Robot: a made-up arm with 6 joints. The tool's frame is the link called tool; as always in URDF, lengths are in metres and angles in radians. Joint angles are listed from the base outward.
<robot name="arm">
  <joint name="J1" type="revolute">
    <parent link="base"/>
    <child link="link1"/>
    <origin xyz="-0.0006 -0.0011 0.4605" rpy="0 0 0"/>
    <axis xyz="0 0 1"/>
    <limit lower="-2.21" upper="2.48"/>
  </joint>
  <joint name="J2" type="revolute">
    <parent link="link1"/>
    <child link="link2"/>
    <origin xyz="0.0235 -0.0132 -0.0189" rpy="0 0 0"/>
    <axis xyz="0.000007 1 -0.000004"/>
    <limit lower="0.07" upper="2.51"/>
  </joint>
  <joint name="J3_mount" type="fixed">
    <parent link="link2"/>
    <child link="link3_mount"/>
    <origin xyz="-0.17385 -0.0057 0.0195" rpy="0 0 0"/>
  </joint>
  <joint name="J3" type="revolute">
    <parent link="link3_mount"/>
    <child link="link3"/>
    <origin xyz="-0.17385 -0.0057 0.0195" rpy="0 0 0"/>
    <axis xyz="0.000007 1 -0.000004"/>
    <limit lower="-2.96" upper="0"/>
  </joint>
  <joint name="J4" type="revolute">
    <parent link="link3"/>
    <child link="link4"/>
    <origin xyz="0.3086 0.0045 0.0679" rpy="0 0 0"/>
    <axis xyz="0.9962 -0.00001 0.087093"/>
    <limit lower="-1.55" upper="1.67"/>
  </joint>
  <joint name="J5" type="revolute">
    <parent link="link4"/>
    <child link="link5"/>
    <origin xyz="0.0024 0.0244 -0.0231" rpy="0 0 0"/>
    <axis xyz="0.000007 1 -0.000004"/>
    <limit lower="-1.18" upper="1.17"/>
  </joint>
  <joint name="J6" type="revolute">
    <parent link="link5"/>
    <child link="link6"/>
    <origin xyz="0.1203 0.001 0.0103" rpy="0 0 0"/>
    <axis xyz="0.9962 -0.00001 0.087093"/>
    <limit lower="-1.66" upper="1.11"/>
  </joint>
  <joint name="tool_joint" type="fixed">
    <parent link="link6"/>
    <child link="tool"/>
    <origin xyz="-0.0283 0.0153 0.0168" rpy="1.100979 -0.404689 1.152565"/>
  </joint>
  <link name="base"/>
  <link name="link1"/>
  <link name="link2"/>
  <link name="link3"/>
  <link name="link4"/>
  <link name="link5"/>
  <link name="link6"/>
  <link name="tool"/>
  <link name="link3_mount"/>
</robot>
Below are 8 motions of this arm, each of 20 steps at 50 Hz.
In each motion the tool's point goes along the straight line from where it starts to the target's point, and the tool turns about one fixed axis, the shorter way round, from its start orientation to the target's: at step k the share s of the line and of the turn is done. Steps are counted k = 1, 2, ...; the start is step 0. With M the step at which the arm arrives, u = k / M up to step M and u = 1 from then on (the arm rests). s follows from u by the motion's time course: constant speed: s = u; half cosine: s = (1 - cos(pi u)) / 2; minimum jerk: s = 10 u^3 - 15 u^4 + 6 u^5.
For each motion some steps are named. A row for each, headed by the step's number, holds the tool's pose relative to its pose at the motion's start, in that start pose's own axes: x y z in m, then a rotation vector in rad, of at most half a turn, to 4 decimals.
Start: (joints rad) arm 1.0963 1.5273 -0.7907 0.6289 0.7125 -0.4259
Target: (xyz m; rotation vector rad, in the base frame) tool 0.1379 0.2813 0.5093 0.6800 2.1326 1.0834
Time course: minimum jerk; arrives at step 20
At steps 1, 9, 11, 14, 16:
1: -0.0001 -0.0001 0.0000 -0.0005 -0.0002 -0.0004
9: -0.0309 -0.0176 0.0093 -0.1721 -0.0683 -0.1479
11: -0.0451 -0.0257 0.0135 -0.2509 -0.0995 -0.2156
14: -0.0636 -0.0363 0.0191 -0.3541 -0.1404 -0.3042
16: -0.0716 -0.0408 0.0215 -0.3986 -0.1581 -0.3424

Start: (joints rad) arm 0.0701 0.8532 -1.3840 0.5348 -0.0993 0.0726
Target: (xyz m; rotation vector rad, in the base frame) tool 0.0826 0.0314 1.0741 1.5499 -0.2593 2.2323
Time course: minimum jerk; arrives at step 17
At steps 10, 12, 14, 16, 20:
10: 0.0408 0.0160 -0.0013 0.2347 -0.0478 0.1624
12: 0.0521 0.0204 -0.0016 0.2994 -0.0610 0.2071
14: 0.0591 0.0231 -0.0018 0.3398 -0.0692 0.2351
16: 0.0616 0.0241 -0.0019 0.3538 -0.0721 0.2448
20: 0.0617 0.0241 -0.0019 0.3545 -0.0722 0.2453

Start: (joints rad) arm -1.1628 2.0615 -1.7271 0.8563 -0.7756 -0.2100
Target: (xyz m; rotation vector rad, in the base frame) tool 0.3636 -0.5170 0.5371 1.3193 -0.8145 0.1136
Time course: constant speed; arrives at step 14
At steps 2, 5, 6, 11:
2: -0.0191 -0.0190 -0.0263 0.0557 0.0200 -0.0612
5: -0.0478 -0.0475 -0.0657 0.1391 0.0500 -0.1529
6: -0.0573 -0.0570 -0.0789 0.1670 0.0600 -0.1835
11: -0.1051 -0.1046 -0.1446 0.3061 0.1100 -0.3364

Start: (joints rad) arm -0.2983 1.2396 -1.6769 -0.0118 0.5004 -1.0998
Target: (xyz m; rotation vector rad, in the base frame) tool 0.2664 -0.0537 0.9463 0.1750 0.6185 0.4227
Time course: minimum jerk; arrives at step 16
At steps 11, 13, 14, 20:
11: -0.0092 0.0111 -0.0241 -0.1737 -0.1121 -0.0862
13: -0.0107 0.0129 -0.0280 -0.2015 -0.1300 -0.1000
14: -0.0110 0.0133 -0.0290 -0.2084 -0.1345 -0.1035
20: -0.0112 0.0136 -0.0294 -0.2118 -0.1367 -0.1052

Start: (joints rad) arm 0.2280 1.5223 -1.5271 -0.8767 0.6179 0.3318
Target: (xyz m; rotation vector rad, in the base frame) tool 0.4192 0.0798 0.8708 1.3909 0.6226 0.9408
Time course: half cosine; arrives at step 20
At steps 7, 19, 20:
7: -0.0047 0.0196 -0.0032 0.0612 -0.0112 0.1236
19: -0.0170 0.0714 -0.0116 0.2227 -0.0406 0.4499
20: -0.0171 0.0718 -0.0116 0.2241 -0.0409 0.4526

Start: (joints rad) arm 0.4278 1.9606 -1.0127 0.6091 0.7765 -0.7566
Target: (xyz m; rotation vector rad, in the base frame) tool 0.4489 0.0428 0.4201 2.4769 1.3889 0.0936
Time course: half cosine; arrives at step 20
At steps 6, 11, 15, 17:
6: -0.0447 -0.0024 0.0076 0.0565 -0.0896 0.1612
11: -0.1254 -0.0068 0.0213 0.1586 -0.2514 0.4522
15: -0.1851 -0.0100 0.0315 0.2342 -0.3711 0.6676
17: -0.2050 -0.0110 0.0348 0.2594 -0.4111 0.7395

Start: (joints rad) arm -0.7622 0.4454 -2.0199 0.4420 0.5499 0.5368
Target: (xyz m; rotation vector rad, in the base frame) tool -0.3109 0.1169 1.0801 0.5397 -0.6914 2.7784
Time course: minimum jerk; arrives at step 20
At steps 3, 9, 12, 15, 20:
3: -0.0006 0.0033 0.0028 0.0076 0.0005 0.0245
9: -0.0090 0.0506 0.0431 0.1154 0.0080 0.3748
12: -0.0152 0.0849 0.0723 0.1937 0.0135 0.6288
15: -0.0199 0.1115 0.0949 0.2543 0.0177 0.8259
20: -0.0222 0.1244 0.1059 0.2837 0.0197 0.9213

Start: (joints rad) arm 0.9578 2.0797 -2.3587 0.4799 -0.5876 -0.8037
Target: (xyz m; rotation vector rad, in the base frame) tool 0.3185 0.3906 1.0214 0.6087 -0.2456 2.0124
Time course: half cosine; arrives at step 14
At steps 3, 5, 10, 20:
3: -0.0024 0.0055 0.0091 -0.0174 -0.0027 -0.0019
5: -0.0062 0.0144 0.0237 -0.0451 -0.0069 -0.0049
10: -0.0177 0.0412 0.0681 -0.1294 -0.0198 -0.0142
20: -0.0218 0.0508 0.0838 -0.1594 -0.0244 -0.0175

